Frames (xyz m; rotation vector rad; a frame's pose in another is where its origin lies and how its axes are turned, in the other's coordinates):
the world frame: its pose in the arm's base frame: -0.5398 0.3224 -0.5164 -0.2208 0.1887 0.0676
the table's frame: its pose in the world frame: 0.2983 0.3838 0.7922 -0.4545 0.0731 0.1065
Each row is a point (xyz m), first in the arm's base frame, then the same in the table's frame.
Working: the arm's base frame: its pose in the table's frame: 0.0672 -0.6578 -0.6165 0.6670 -0.2567 -0.2090

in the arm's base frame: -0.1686 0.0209 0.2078
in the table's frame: -0.1527 -0.7167 -0.4743
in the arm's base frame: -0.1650 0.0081 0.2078
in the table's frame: -0.1507 -0.7275 -0.4818
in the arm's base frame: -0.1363 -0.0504 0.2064
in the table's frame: -0.1294 -0.7794 -0.5150
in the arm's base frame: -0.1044 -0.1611 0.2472
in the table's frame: -0.1234 -0.8966 -0.5489
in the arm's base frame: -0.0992 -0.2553 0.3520
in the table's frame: -0.1602 -1.0312 -0.5284
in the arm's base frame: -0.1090 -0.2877 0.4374
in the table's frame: -0.1986 -1.1031 -0.4859
